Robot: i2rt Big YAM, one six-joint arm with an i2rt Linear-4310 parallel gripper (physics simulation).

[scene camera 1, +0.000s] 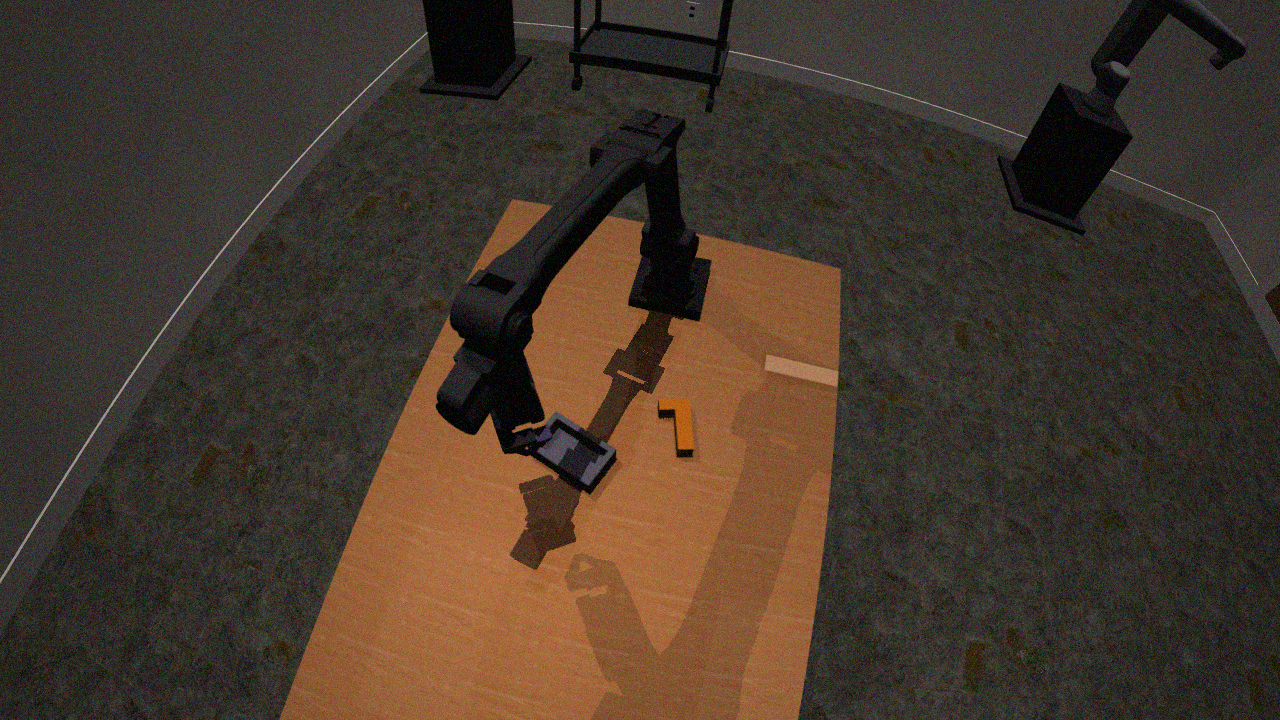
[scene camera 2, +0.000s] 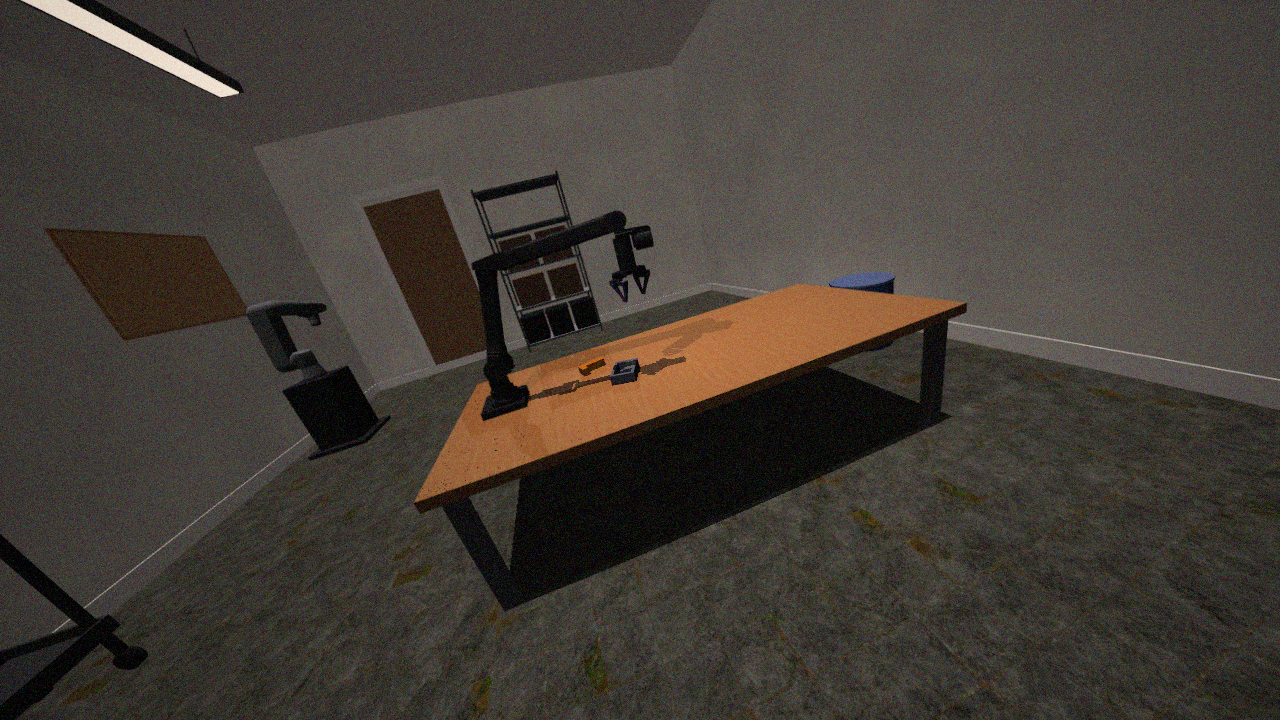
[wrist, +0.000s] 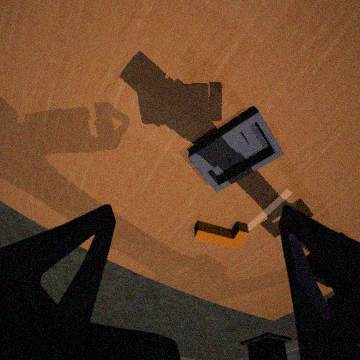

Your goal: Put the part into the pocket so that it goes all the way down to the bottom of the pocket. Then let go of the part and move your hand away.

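Frame: origin at the arm's base, x ahead, y left, z up, level; metres.
Seen in the pictures: gripper, between the fingertips: [scene camera 1: 520, 425] [scene camera 2: 634, 298] [wrist: 194, 214]; arm's base, origin of its link: [scene camera 1: 671, 279] [scene camera 2: 506, 398].
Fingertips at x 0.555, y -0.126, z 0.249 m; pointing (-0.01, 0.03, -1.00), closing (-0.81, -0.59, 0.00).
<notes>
Offsets run from my fingertips to a thing's middle. Level surfaces: height alone.
The part is an orange L-shaped block {dx -0.202, dy +0.213, dz -0.263 m} [scene camera 1: 684, 429] [scene camera 2: 591, 366] [wrist: 218, 238]. It lies flat on the table, apart from the pocket. The pocket is in a dark grey-blue rectangular block {dx -0.096, dy +0.039, dz -0.260 m} [scene camera 1: 604, 465] [scene camera 2: 624, 379] [wrist: 276, 151] on the table, beside the part; the arm's shadow falls across it. My gripper [scene camera 2: 631, 295] [wrist: 194, 214] is open and empty, high above the table. In the wrist view the part lies low between the fingertips, and the pocket block is above and right of it. In the scene camera 1 view the fingers overlap the pocket block's left corner.
The arm's base [scene camera 1: 669, 286] [scene camera 2: 504, 402] stands on the wooden table {dz -0.278 m} [scene camera 1: 429, 617] [scene camera 2: 760, 344]. A pale strip [scene camera 1: 801, 369] shows on the table near its right edge in the scene camera 1 view. Another arm on a pedestal [scene camera 1: 1069, 152] [scene camera 2: 331, 407] stands on the floor away from the table.
</notes>
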